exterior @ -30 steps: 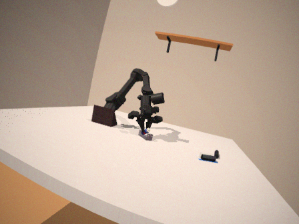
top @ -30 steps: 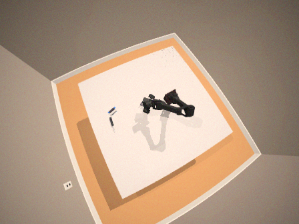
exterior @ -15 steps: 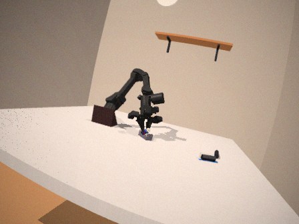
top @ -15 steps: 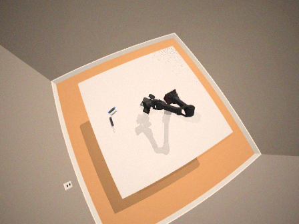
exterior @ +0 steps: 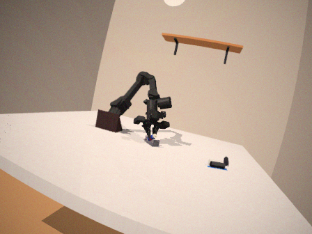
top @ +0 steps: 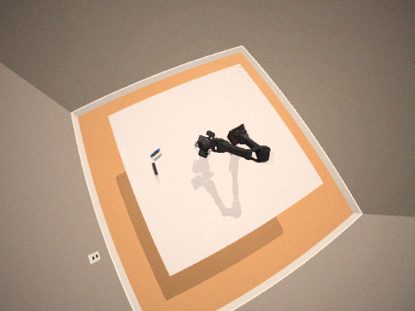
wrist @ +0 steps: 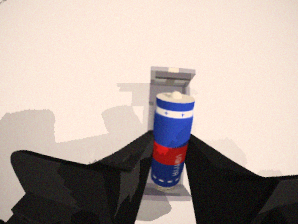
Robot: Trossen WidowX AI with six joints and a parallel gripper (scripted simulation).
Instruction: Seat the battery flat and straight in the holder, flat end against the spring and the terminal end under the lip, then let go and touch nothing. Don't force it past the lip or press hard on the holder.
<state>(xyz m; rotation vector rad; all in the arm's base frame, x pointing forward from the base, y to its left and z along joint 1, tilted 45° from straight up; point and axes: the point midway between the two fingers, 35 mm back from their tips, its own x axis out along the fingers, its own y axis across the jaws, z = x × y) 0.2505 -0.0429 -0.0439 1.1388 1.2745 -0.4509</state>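
Right now my gripper tip is 10 mm below the battery. Round my gripper tip: screwdriver 380 mm ahead, 10 mm below.
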